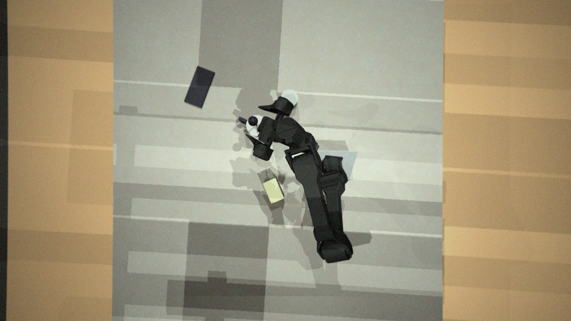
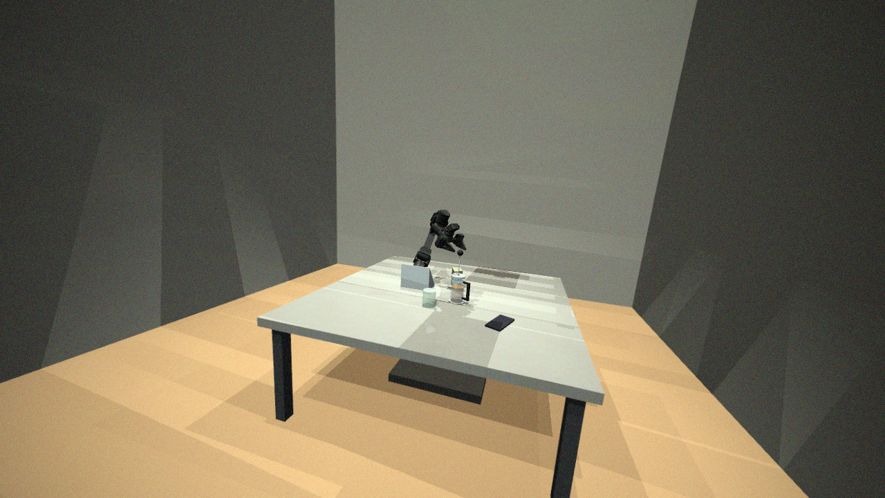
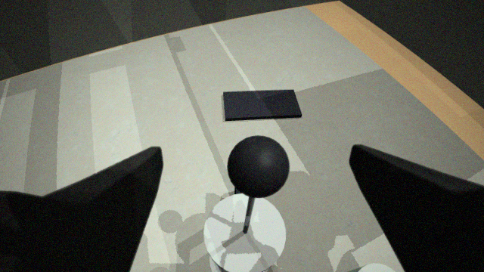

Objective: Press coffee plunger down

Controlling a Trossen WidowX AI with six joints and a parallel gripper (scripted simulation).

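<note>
The glass coffee press is 2 cm ahead of my gripper tip, 1 cm to the right of it and 14 cm below it. Round my gripper tip: dark flat slab 26 cm ahead, 14 cm to the right, 27 cm below.
</note>
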